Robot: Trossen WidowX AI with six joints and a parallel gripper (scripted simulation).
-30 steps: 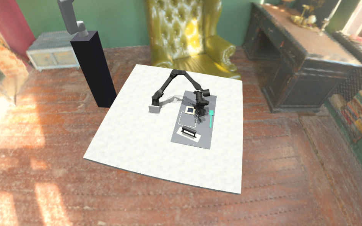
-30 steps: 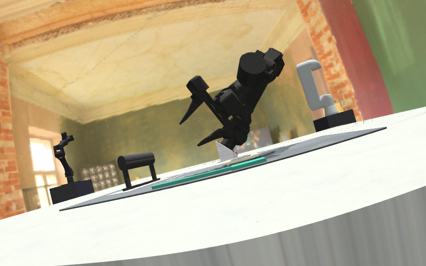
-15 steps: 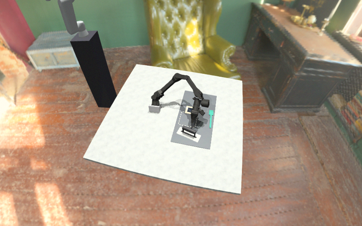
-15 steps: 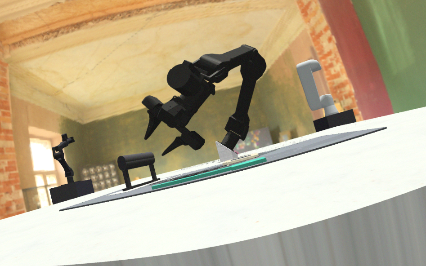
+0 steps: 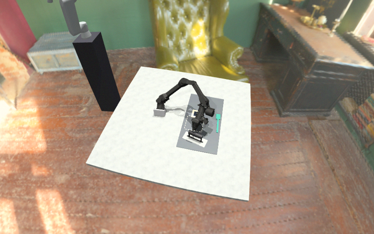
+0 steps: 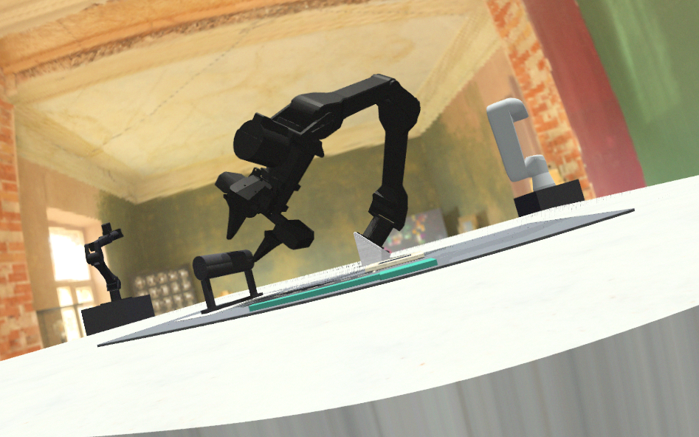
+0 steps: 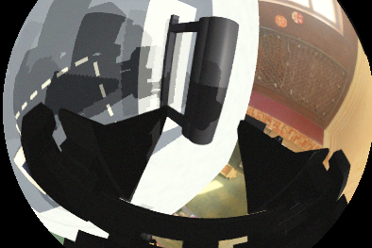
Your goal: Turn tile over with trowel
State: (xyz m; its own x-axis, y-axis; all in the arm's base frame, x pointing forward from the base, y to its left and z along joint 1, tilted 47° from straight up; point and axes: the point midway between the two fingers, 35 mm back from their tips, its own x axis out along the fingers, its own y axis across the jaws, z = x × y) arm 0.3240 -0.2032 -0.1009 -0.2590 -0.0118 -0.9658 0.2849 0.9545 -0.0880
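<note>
The black-handled float lies 1 cm behind my gripper tip, 2 cm to the right of it and 5 cm below it. The rest, counted from my gripper tip: cream tile: 2 cm ahead, 25 cm to the left, 8 cm below; then teal trowel: 22 cm ahead, 18 cm to the left, 8 cm below; then grey mat: 8 cm ahead, 18 cm to the left, 11 cm below.
</note>
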